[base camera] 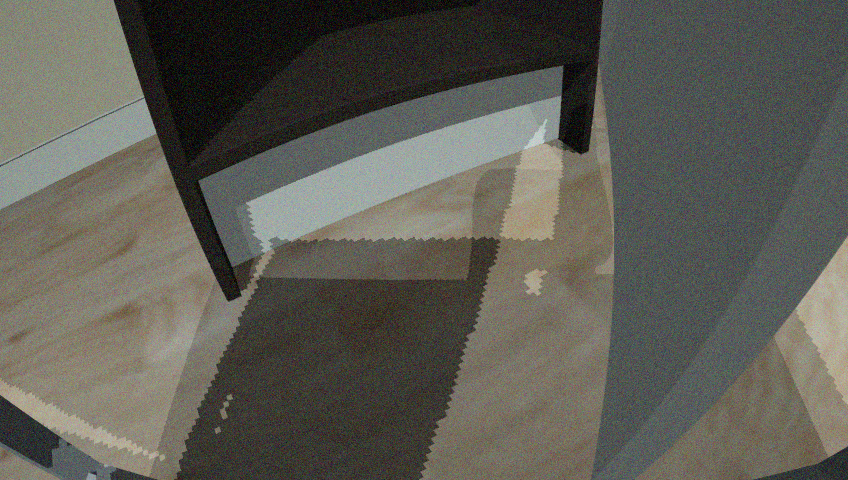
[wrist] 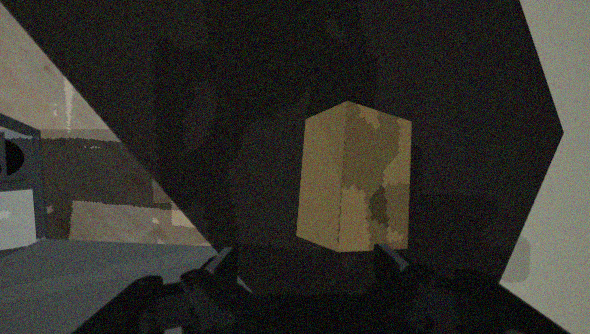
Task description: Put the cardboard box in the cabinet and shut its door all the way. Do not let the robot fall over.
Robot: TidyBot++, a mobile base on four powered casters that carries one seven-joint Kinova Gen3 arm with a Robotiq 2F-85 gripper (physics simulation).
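Places are measured from the arm's base along level axes (x ahead, y left, z up), in metres.
Where they show: gripper, fingertip midpoint: [wrist: 305,260].
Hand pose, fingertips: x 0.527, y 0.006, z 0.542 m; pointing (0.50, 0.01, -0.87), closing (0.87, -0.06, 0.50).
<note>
After its pixels a point has its place.
The cardboard box [wrist: 357,175] @(z 0.564, x 0.557, y 0.057 m) is tan and shows right of centre in the wrist view, one upright edge toward the camera, against the dark surfaces of the cabinet [wrist: 270,165] @(z 0.514, x 0.522, y 0.068 m) [base camera: 386,77] @(z -0.228, x 0.533, y 0.066 m). Whether it is inside the cabinet or on an outer surface is hard to tell. My gripper [wrist: 305,260] @(z 0.542, x 0.527, y 0.006 m) is open and empty. Its fingers are apart at the bottom of the wrist view, with the right fingertip close to the box's lower edge in the picture; contact cannot be made out. In the base view the cabinet's dark lower part and two legs show. I cannot clearly identify its door.
A large grey panel [base camera: 684,178] @(z -0.127, x 0.218, y -0.074 m) stands close on the right in the base view. A pale wall [base camera: 59,65] @(z -0.176, x 0.747, y 0.737 m) and baseboard are behind the cabinet. At the wrist view's left are a grey-framed object [wrist: 41,190] and a blue-grey surface [wrist: 115,265] @(z -0.003, x 0.349, y -0.110 m). Wood floor [base camera: 535,356] @(z -0.396, x 0.328, y -0.068 m) lies in front.
</note>
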